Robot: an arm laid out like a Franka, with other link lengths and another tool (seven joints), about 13 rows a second.
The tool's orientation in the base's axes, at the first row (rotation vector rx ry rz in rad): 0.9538 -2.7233 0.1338
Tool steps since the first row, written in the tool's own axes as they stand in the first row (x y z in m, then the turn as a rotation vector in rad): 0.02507 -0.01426 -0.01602 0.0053 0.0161 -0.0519; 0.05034 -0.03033 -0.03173 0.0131 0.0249 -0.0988; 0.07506 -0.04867 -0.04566 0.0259 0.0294 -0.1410; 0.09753 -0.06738 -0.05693 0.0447 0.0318 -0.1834; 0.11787 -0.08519 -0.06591 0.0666 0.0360 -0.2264; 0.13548 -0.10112 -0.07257 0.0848 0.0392 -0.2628; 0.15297 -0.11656 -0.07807 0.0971 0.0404 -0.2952; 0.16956 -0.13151 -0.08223 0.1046 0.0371 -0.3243; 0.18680 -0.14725 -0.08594 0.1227 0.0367 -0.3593; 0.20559 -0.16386 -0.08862 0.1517 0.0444 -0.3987; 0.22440 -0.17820 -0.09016 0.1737 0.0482 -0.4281; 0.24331 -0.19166 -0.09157 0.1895 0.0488 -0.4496
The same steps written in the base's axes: -0.00669 -0.02351 0.02216 -0.0034 0.0181 0.0514; -0.01247 -0.04860 0.04408 -0.0051 0.0282 0.0986; -0.01678 -0.07544 0.06415 -0.0088 0.0312 0.1427; -0.01971 -0.10166 0.08105 -0.0158 0.0289 0.1886; -0.02207 -0.12629 0.09518 -0.0261 0.0263 0.2358; -0.02403 -0.14820 0.10634 -0.0343 0.0240 0.2758; -0.02644 -0.16984 0.11634 -0.0376 0.0230 0.3103; -0.02875 -0.19079 0.12482 -0.0352 0.0208 0.3403; -0.03115 -0.21283 0.13303 -0.0414 0.0155 0.3789; -0.03439 -0.23664 0.14067 -0.0600 0.0107 0.4245; -0.03929 -0.25889 0.14721 -0.0729 0.0054 0.4587; -0.04485 -0.28054 0.15364 -0.0807 0.0000 0.4837
